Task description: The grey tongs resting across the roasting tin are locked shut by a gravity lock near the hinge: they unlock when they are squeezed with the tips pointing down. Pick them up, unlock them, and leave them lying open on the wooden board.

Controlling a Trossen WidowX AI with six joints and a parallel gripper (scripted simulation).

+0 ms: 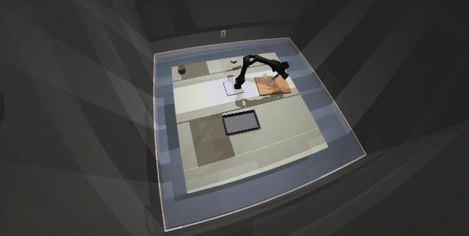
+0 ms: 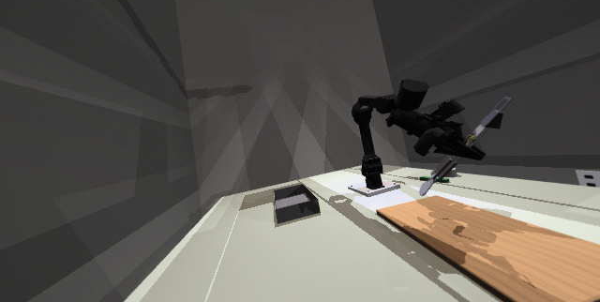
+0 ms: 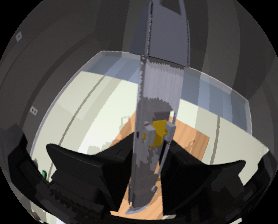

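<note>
Now: gripper tip 20 mm short of the wooden board, 60 mm to the left of it and 180 mm above it. Round my gripper tip: small white disc: 360 mm behind, 440 mm to the right, 170 mm below; roasting tin: 420 mm ahead, 490 mm to the right, 160 mm below.
</note>
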